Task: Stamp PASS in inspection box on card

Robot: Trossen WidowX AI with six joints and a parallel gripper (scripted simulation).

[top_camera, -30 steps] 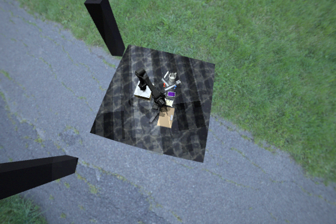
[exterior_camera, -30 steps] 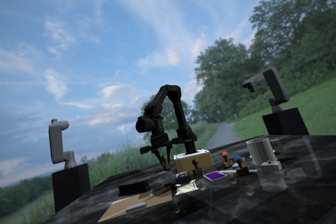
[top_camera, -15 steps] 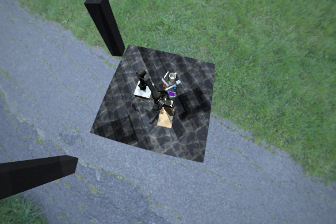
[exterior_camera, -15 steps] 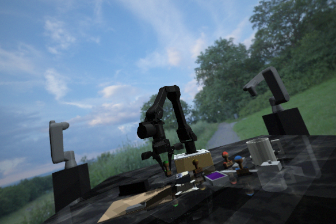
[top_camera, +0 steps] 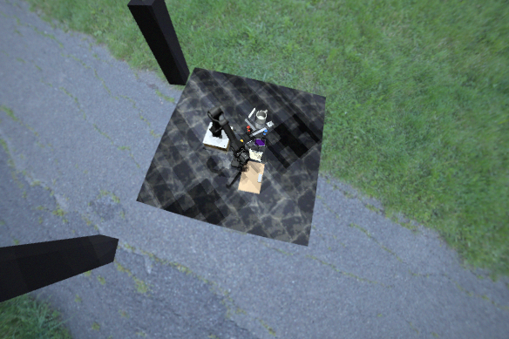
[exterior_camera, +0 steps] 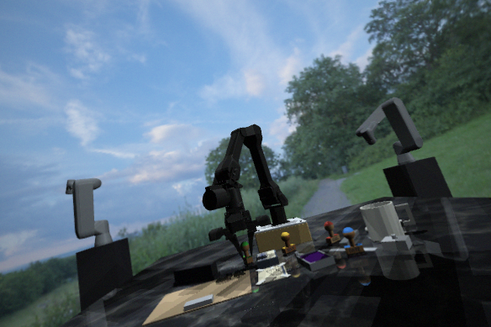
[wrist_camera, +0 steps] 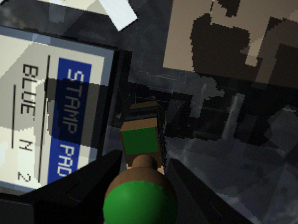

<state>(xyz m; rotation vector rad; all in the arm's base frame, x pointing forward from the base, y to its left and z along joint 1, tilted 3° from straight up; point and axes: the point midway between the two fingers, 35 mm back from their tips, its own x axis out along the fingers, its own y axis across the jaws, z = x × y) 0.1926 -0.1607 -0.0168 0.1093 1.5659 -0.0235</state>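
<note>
Now: the green-knobbed stamp right at my gripper tip. From my gripper tip the other things lie so: black block: 2 cm behind, 16 cm to the right, 1 cm below; pale card: 12 cm ahead, 4 cm to the left, 3 cm below; yellow-knobbed stamp: 13 cm to the left, 1 cm below.
</note>
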